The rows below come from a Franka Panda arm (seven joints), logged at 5 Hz.
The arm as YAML. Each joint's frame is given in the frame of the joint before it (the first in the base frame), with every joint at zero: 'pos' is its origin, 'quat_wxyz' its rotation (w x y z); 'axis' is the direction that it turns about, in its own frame. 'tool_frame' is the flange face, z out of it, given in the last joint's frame.
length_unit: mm
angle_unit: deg
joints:
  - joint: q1
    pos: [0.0, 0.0, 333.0]
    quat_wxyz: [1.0, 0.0, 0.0, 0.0]
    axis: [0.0, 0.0, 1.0]
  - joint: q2
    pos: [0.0, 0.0, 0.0]
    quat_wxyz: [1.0, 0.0, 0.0, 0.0]
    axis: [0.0, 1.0, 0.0]
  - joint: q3
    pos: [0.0, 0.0, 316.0]
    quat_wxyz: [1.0, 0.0, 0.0, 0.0]
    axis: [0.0, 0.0, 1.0]
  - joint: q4
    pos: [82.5, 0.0, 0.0]
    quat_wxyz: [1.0, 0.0, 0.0, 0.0]
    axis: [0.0, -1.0, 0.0]
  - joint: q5
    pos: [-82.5, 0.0, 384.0]
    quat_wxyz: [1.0, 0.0, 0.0, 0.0]
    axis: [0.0, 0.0, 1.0]
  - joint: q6
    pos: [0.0, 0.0, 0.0]
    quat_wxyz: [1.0, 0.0, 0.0, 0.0]
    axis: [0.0, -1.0, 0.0]
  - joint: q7
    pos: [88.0, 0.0, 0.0]
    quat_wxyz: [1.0, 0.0, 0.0, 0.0]
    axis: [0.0, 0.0, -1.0]
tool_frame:
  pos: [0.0, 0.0, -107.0]
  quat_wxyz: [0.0, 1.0, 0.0, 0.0]
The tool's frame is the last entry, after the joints.
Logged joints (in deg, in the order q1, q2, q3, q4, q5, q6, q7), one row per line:
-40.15, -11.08, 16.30, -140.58, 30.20, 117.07, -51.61
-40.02, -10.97, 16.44, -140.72, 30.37, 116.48, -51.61
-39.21, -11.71, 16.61, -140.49, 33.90, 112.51, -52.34
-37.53, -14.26, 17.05, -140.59, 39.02, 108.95, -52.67
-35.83, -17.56, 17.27, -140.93, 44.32, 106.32, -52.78
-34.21, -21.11, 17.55, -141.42, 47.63, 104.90, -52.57
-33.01, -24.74, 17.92, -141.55, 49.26, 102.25, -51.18
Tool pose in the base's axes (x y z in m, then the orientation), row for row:
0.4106, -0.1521, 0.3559, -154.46, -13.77, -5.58
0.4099, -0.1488, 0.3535, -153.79, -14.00, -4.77
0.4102, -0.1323, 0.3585, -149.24, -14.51, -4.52
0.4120, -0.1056, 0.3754, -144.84, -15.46, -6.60
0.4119, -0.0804, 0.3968, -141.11, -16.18, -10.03
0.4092, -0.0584, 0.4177, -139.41, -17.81, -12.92
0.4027, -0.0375, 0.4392, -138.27, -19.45, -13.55
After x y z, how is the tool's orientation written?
As a rotation vector, in degrees.
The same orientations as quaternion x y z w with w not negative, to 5 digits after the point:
-0.97213, -0.08667, -0.03512, 0.21497
-0.97086, -0.08838, -0.03011, 0.22070
-0.96098, -0.09343, -0.02911, 0.25872
-0.94945, -0.10134, -0.04326, 0.29394
-0.93812, -0.10757, -0.06668, 0.32236
-0.93151, -0.11900, -0.08633, 0.33269
-0.92702, -0.13040, -0.09085, 0.33966

